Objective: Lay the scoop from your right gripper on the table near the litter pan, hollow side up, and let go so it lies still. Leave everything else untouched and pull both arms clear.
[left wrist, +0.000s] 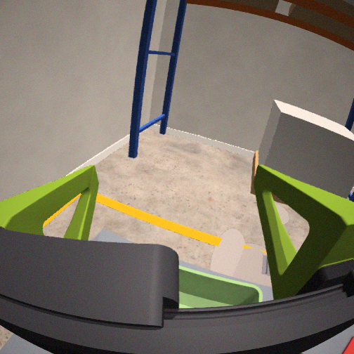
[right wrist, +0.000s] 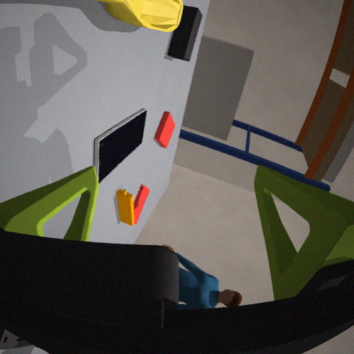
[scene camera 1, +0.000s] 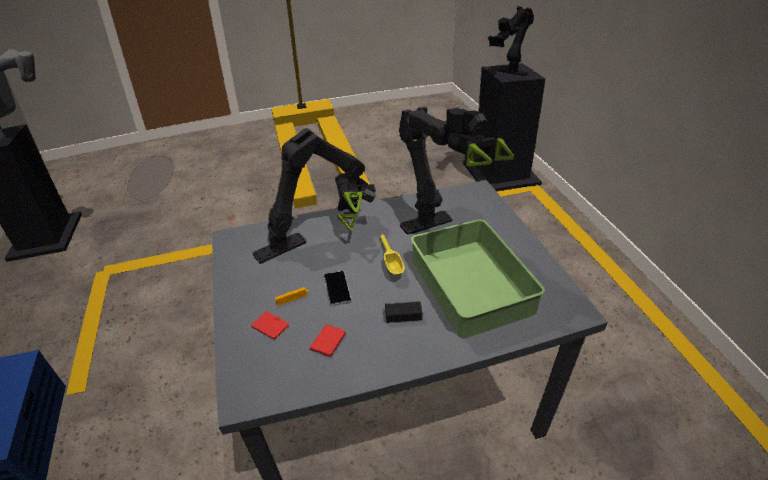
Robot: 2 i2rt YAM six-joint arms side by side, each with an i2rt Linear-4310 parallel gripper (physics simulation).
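Pixels of known places: left gripper, fingertip midpoint: (scene camera 1: 502, 159); right gripper, fingertip midpoint: (scene camera 1: 353, 221); left arm's base, link origin: (scene camera 1: 426, 223); right arm's base, link origin: (scene camera 1: 279, 248).
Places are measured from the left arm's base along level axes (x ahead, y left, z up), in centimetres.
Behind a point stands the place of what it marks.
The yellow scoop (scene camera 1: 393, 262) {x 16.1, y -21.7, z 0.6 cm} (right wrist: 155, 14) lies on the table (scene camera 1: 362, 370) {x 54.0, y -49.3, z 0.0 cm} just left of the green litter pan (scene camera 1: 472, 274) {x 33.6, y 0.1, z 0.2 cm} (left wrist: 220, 289) in scene camera 1, hollow side up, its handle toward the arms. It does not touch the pan. My right gripper (scene camera 1: 350, 211) {x 3.1, y -30.7, z 13.2 cm} (right wrist: 175, 174) is open and empty, above the table, up and to the left of the scoop's handle and apart from it. My left gripper (scene camera 1: 491, 151) {x 37.3, y 3.6, z 46.0 cm} (left wrist: 175, 173) is open and empty, raised well above and behind the pan.
A black phone (scene camera 1: 338, 287) {x 19.7, y -43.8, z 0.8 cm} (right wrist: 122, 143), a black block (scene camera 1: 403, 311) {x 41.3, y -30.2, z 3.5 cm} (right wrist: 185, 33), an orange object (scene camera 1: 291, 296) {x 18.1, y -59.7, z 2.0 cm} (right wrist: 126, 207) and two flat red pieces (scene camera 1: 270, 325) {x 26.7, y -69.2, z 0.9 cm} (scene camera 1: 327, 340) {x 40.5, y -54.9, z 1.5 cm} lie on the table, left of and below the scoop in scene camera 1.
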